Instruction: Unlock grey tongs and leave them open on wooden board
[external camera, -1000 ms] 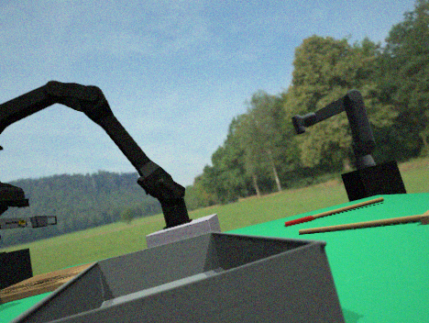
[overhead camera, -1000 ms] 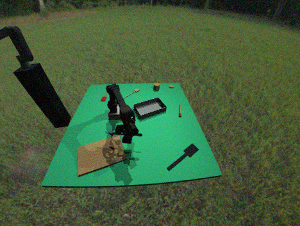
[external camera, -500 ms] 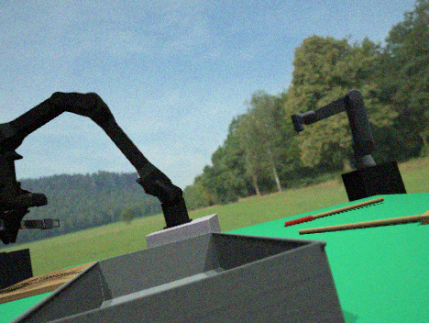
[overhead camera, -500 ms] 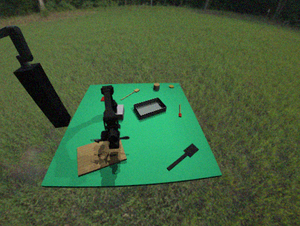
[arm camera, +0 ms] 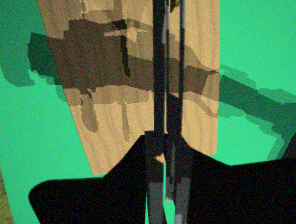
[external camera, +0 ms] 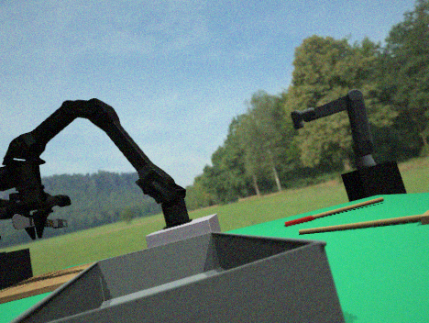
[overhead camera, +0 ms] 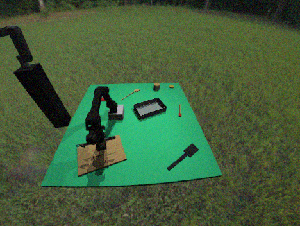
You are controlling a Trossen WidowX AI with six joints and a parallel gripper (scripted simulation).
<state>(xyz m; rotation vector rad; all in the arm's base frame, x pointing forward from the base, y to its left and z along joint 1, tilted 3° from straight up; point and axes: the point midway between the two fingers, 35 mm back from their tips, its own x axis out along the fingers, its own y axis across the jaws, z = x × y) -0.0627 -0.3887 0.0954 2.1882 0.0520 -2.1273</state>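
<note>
Now: the wooden board 120 mm below my gripper tip, 50 mm behind it and 10 mm to the right of it. Also, from my gripper tip: black spatula: 600 mm ahead, 150 mm to the right, 120 mm below; yellow lock piece: 80 mm behind, 40 mm above, 10 mm to the right; roasting tin: 440 mm ahead, 430 mm to the left, 100 mm below.
</note>
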